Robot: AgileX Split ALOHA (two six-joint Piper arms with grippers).
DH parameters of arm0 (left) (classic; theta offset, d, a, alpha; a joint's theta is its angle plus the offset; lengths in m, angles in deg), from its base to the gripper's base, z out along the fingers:
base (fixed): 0 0 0 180
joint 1: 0 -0.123 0 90
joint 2: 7.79 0 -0.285 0
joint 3: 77.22 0 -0.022 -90
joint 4: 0 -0.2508 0 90
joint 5: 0 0 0.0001 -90
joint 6: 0 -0.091 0 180
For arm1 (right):
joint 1: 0 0.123 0 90
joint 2: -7.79 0 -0.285 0
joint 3: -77.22 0 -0.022 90
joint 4: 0 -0.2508 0 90
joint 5: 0 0 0.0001 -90
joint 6: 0 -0.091 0 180
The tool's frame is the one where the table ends.
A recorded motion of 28 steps. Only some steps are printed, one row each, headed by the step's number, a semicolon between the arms.
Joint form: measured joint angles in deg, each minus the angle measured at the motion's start. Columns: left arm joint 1, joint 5, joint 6, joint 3, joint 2, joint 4; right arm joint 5, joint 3, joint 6, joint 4, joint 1, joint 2.
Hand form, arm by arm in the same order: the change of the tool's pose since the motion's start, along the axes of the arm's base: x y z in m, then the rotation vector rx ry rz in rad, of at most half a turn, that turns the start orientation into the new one. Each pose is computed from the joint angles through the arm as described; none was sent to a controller.
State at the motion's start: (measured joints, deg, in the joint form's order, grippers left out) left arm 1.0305 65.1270 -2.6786 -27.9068 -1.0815 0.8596; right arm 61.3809 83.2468 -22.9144 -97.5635 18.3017 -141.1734
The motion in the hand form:
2: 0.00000 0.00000 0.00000 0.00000 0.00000 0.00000; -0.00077 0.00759 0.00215 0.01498 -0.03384 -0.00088
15: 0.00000 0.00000 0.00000 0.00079 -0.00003 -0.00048; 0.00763 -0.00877 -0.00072 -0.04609 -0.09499 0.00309
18: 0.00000 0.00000 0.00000 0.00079 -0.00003 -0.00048; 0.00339 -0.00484 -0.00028 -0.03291 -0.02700 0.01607
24: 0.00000 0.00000 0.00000 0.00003 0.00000 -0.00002; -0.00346 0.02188 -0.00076 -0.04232 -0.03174 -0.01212
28: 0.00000 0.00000 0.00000 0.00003 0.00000 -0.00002; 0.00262 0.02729 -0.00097 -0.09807 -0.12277 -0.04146
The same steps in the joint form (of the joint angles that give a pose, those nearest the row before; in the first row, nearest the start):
2: 0.00 0.00 0.00 0.00 0.00 0.00; -0.21 0.19 2.25 -2.05 1.02 0.00
15: 0.00 0.00 -0.05 0.00 0.00 0.00; -2.03 0.79 4.45 1.42 -1.19 0.00
18: 0.00 0.00 -0.05 0.00 0.00 0.00; -0.80 0.78 0.22 2.55 -0.69 0.00
24: 0.00 0.00 0.00 0.00 0.00 0.00; -4.67 0.87 0.83 -1.82 3.28 0.00
28: 0.00 0.00 0.00 0.00 0.00 0.00; -9.59 1.96 5.11 -3.25 4.22 0.00

